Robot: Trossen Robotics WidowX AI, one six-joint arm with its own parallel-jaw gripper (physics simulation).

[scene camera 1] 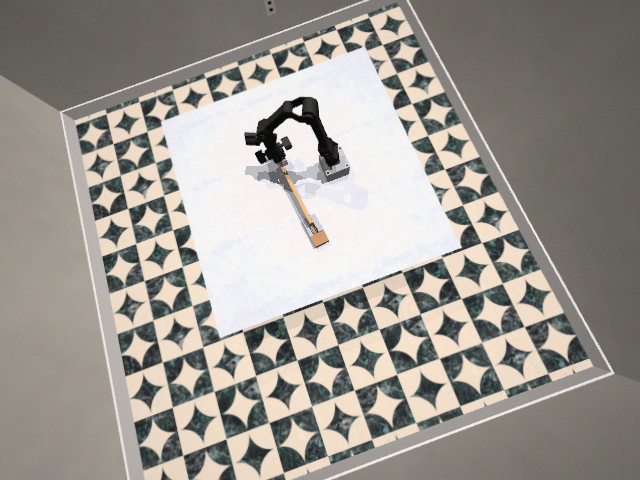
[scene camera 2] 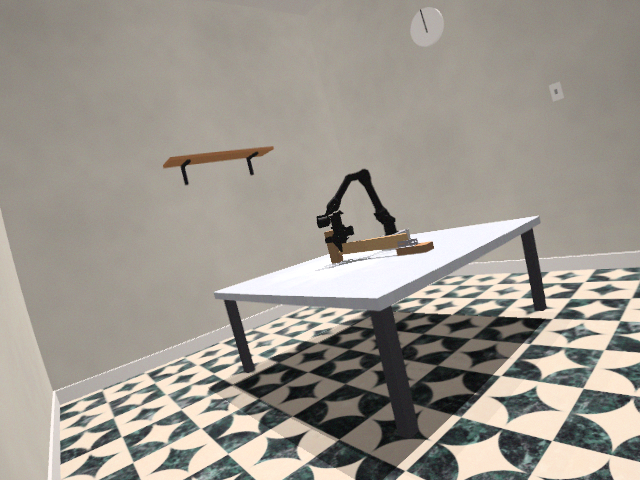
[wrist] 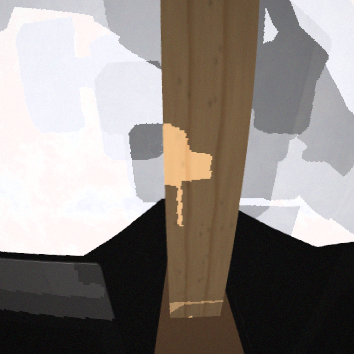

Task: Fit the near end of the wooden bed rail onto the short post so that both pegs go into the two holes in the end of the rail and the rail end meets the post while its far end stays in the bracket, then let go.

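Frame: origin at the arm's base, x ahead, y left, z up, level; millimetres.
Where they show: gripper, between the fingertips: (scene camera 2: 343,251) (wrist: 187,206); arm's base, origin of its link: (scene camera 1: 332,159) (scene camera 2: 391,233).
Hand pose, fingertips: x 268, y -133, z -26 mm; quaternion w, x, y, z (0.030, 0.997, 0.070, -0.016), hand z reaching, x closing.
Things, the pixels of their centre, and the offset from my fingertips. "spot": a spot on its surface instead. Level surfaces: height alone.
- wooden bed rail, middle of its body: (scene camera 2: 371,244) (scene camera 1: 293,187) 13 mm up, 26 mm back, 199 mm left
- white table, height of its surface: 54 mm down
- grey bracket, a spot on its surface: (scene camera 2: 408,242) (scene camera 1: 313,224) spot: 3 mm down, 59 mm back, 417 mm left
- small wooden base, middle of its body: (scene camera 2: 414,248) (scene camera 1: 315,230) 36 mm down, 60 mm back, 445 mm left
- end, a spot on its surface: (wrist: 197,309) spot: 45 mm up, 4 mm ahead, 14 mm right
- short post, a spot on its surface: (wrist: 198,335) spot: 46 mm up, 7 mm ahead, 31 mm right
The wooden bed rail (scene camera 1: 296,195) (scene camera 2: 372,244) (wrist: 207,105) lies nearly level above the white table (scene camera 1: 390,214) (scene camera 2: 366,281). Its far end sits in the grey bracket (scene camera 1: 312,225) (scene camera 2: 408,242) on a small wooden base (scene camera 1: 322,237) (scene camera 2: 424,248). My gripper (scene camera 1: 272,156) (scene camera 2: 339,234) (wrist: 187,206) is shut on the rail close to its near end. In the wrist view that end (wrist: 197,309) lies against the darker face of the short post (wrist: 198,335) (scene camera 2: 333,254). The pegs and holes are hidden.
The arm's grey base (scene camera 1: 334,168) stands on the table to the right of the rail. A wall shelf (scene camera 2: 218,156) and a clock (scene camera 2: 427,26) hang far behind. The floor is tiled.
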